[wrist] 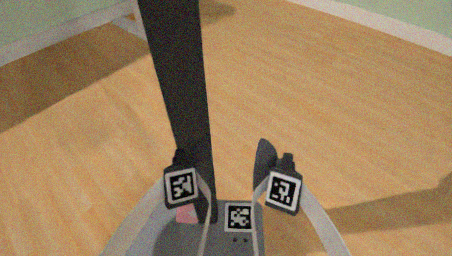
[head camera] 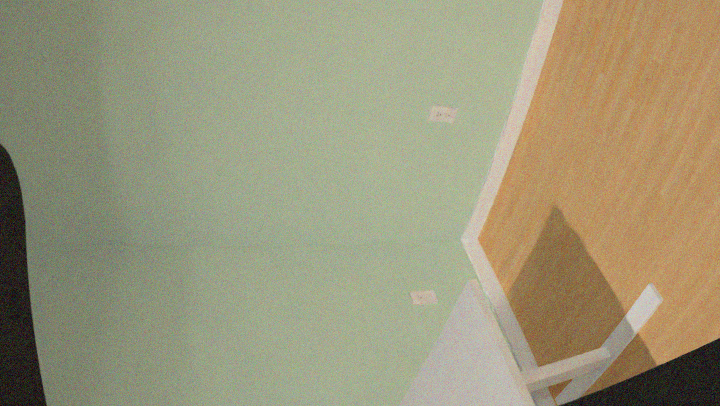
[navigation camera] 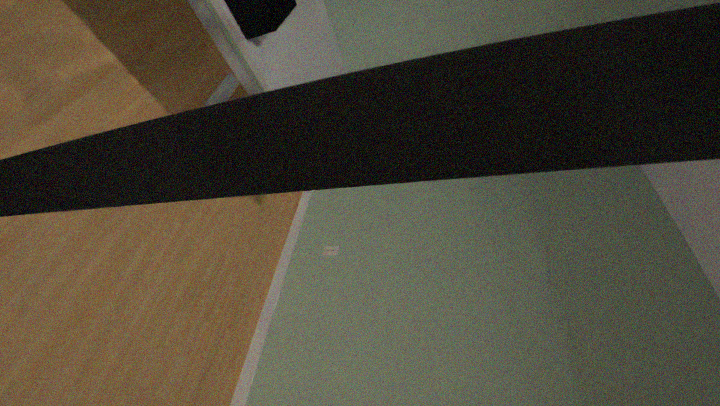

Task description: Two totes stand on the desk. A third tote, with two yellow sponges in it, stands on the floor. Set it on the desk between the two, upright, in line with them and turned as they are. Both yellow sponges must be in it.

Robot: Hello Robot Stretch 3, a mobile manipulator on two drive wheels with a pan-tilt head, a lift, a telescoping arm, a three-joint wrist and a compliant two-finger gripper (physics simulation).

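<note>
A white desk (head camera: 453, 353) (navigation camera: 307, 60) shows in part at the bottom of the head view and the top of the navigation view, with a white leg and foot bar over its shadow. A black angular object (navigation camera: 264, 15) is partly visible against the desk top in the navigation view; I cannot tell if it is a tote. The floor tote and the yellow sponges do not show. My gripper (wrist: 233, 155) is open, with no object between its fingers, above the wood floor; a dark post partly covers the view at its left finger.
Green walls (head camera: 252, 151) (navigation camera: 428, 277) meet the wood floor (head camera: 630, 126) (navigation camera: 126, 302) (wrist: 325, 100) at white baseboards. Small wall outlets (head camera: 442, 114) (navigation camera: 330, 250) show. A wide black band (navigation camera: 352, 136) crosses the navigation view. Dark shapes cover the head view's left edge and bottom right corner.
</note>
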